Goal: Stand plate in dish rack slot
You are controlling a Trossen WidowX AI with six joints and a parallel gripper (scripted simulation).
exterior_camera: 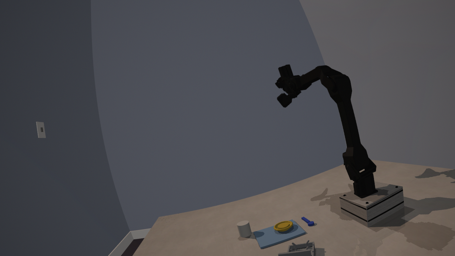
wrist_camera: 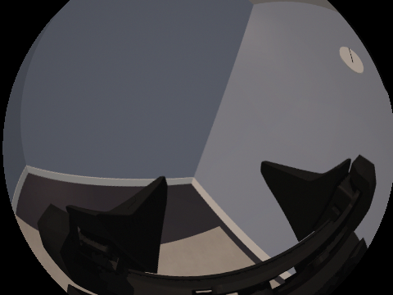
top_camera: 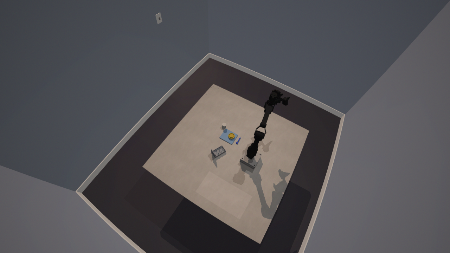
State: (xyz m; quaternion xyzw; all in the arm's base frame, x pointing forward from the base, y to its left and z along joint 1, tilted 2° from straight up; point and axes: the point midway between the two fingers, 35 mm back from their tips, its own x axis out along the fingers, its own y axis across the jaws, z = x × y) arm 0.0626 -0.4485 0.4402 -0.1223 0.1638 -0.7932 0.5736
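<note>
My gripper tip is 47 cm above the yellow plate, 44 cm to the right of it and 24 cm short of it. The rest, counted from my gripper tip: white cup (46 cm below, 41 cm to the left, 37 cm ahead); blue spoon (48 cm below, 44 cm to the left, 15 cm ahead); blue-grey mat (48 cm below, 46 cm to the left, 26 cm ahead).
</note>
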